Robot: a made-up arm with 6 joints. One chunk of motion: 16 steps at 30 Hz.
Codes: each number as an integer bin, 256 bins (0 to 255) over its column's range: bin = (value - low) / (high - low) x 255, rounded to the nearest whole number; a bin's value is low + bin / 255 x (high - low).
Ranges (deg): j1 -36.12..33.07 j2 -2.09..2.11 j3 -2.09..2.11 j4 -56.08..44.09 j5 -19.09..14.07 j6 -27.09..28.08
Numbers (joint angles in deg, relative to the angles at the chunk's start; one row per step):
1: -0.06 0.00 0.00 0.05 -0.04 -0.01
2: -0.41 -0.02 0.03 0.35 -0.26 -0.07
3: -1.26 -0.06 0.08 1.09 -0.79 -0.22
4: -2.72 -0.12 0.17 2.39 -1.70 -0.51
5: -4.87 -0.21 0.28 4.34 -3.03 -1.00
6: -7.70 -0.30 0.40 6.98 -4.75 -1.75
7: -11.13 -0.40 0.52 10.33 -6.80 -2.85
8: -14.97 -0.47 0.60 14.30 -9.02 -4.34
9: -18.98 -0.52 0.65 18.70 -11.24 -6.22
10: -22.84 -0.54 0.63 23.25 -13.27 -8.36
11: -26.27 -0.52 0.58 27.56 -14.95 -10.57
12: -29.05 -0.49 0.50 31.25 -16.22 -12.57
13: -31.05 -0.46 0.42 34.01 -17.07 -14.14
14: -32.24 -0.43 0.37 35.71 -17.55 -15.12
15: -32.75 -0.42 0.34 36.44 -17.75 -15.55
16: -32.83 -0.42 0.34 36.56 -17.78 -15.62
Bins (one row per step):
1: 133 127 127 143 146 125
2: 132 126 129 144 145 125
3: 128 123 132 146 141 124
4: 123 120 137 149 134 123
5: 115 114 144 154 124 121
6: 105 109 151 161 110 117
7: 92 103 158 169 95 112
8: 78 98 163 179 77 105
9: 63 95 166 190 60 96
10: 49 94 165 202 45 87
11: 36 95 162 213 32 76
12: 26 97 157 222 22 67
13: 19 99 152 229 16 60
14: 14 101 149 234 12 55
15: 12 101 148 236 10 53
16: 12 101 148 236 10 53

